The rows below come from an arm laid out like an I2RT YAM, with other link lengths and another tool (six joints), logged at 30 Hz.
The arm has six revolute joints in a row. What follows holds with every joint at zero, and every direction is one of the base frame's. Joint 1 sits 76.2 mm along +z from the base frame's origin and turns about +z. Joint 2 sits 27 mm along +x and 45.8 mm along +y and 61.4 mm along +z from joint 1 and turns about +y. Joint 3 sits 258.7 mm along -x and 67.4 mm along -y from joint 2 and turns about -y. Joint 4 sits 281.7 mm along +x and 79.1 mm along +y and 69 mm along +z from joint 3 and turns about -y. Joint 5 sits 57 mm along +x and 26.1 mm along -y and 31.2 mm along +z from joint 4 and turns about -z. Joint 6 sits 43.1 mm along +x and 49 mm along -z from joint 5 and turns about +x. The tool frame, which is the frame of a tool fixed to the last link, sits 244 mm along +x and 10 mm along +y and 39 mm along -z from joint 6; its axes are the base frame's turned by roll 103.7, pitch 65.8 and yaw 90 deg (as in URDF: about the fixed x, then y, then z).
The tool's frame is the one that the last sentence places.
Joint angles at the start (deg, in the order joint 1, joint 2, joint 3, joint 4, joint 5, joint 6):
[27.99 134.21 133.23 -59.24 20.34 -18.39]
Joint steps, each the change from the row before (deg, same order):
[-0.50 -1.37 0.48 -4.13 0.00 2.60]
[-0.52 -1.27 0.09 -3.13 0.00 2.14]
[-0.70 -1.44 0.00 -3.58 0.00 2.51]
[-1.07 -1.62 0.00 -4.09 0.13 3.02]
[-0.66 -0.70 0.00 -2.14 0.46 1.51]
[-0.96 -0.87 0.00 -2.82 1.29 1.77]
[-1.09 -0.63 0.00 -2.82 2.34 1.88]
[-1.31 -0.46 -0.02 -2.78 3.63 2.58]
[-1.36 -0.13 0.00 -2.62 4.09 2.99]
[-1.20 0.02 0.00 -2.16 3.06 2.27]
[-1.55 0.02 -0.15 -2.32 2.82 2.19]
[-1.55 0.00 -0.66 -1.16 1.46 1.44]
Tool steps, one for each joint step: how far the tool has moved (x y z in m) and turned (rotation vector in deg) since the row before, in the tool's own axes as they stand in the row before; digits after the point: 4 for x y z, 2 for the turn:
[0.0117 -0.0136 -0.0120 0.52 2.70 1.62]
[0.0098 -0.0123 -0.0090 0.53 2.17 1.49]
[0.0122 -0.0151 -0.0093 0.74 2.62 1.79]
[0.0140 -0.0203 -0.0089 1.19 3.10 2.42]
[0.0073 -0.0131 -0.0025 1.11 1.64 1.23]
[0.0085 -0.0212 -0.0016 2.20 1.94 1.48]
[0.0072 -0.0262 0.0020 3.33 1.78 1.59]
[0.0045 -0.0324 0.0059 4.67 1.55 2.38]
[0.0024 -0.0326 0.0092 5.16 1.35 2.64]
[0.0016 -0.0251 0.0091 4.04 1.12 1.83]
[0.0023 -0.0260 0.0116 4.07 1.43 1.64]
[0.0025 -0.0162 0.0121 2.62 1.50 1.18]

